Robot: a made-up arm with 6 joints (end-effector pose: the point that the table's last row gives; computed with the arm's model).
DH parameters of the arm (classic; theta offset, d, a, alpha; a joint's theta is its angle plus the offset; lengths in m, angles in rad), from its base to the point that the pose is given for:
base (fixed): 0 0.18 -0.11 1.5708
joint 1: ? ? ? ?
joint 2: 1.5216 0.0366 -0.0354 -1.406
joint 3: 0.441 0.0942 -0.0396 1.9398
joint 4: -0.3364 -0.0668 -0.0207 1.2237
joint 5: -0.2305 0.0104 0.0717 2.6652
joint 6: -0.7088 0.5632 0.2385 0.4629
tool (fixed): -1.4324 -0.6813 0 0
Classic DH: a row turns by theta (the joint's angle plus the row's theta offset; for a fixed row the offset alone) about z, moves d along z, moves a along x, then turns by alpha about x.
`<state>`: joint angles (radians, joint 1 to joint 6).
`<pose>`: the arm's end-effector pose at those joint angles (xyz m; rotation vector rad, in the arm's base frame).
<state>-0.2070 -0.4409 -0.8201 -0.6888 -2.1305 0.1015</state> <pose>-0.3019 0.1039 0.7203 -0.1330 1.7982 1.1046</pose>
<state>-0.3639 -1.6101 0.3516 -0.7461 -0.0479 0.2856</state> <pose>-0.2775 0.0831 0.5494 -1.8464 1.3651 1.1942</pose>
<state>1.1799 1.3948 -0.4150 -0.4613 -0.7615 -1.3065</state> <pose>-0.3477 0.2617 0.0873 1.3406 -0.7077 0.4685</pose>
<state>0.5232 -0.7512 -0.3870 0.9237 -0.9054 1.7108</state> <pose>-0.3024 -0.0963 0.0080 -1.0063 -0.3271 1.4151</pose>
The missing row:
joint 1: -1.3988 -0.1343 0.033 -1.2835
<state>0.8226 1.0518 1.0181 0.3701 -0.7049 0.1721</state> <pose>0.1286 -0.1177 -0.2279 -0.1971 -1.3479 2.1724</pose>
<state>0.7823 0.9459 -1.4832 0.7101 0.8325 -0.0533</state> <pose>0.1306 -0.1041 0.4714 2.0162 0.4874 -1.6942</pose>
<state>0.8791 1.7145 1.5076 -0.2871 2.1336 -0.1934</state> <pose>-0.4066 -0.0496 0.3369 2.5222 -0.6874 0.6150</pose>
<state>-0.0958 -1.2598 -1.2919 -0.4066 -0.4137 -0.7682</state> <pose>-0.0179 0.0906 -0.1948 -1.3702 -0.4530 -1.4544</pose>
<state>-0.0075 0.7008 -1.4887 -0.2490 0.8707 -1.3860</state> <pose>0.0733 -0.2760 0.1310 -0.2195 0.3283 2.9223</pose>
